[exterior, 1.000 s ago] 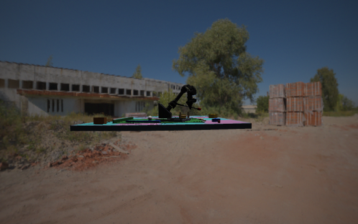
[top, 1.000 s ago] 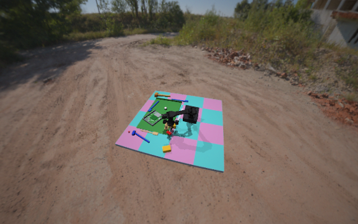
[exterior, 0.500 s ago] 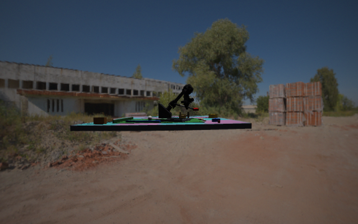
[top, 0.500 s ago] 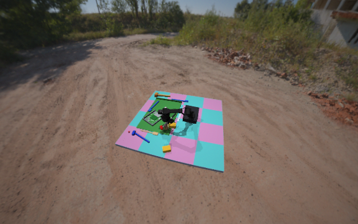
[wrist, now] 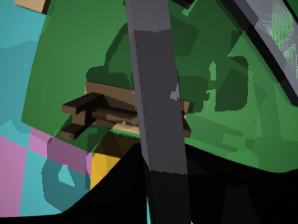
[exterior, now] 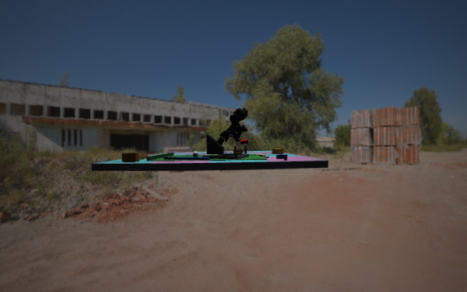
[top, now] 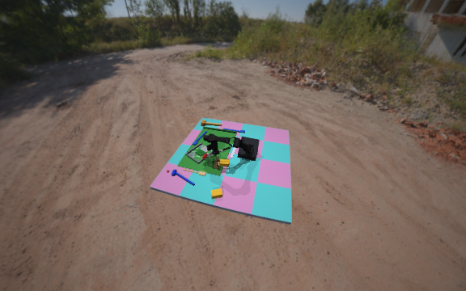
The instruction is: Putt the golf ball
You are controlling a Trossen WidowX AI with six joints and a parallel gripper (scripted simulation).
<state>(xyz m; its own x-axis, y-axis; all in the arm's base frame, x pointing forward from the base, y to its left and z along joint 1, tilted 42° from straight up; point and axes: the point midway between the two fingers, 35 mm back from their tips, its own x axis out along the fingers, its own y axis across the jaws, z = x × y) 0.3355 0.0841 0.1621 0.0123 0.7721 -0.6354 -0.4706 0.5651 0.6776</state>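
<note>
My gripper tip is now 33 cm to the left of the white golf ball, 11 cm short of it and 9 cm above it. From my gripper tip the other things lie so: red putter: 2 cm above, 1 cm to the right; then blue mallet: 28 cm to the left, 26 cm ahead, 10 cm below.
</note>
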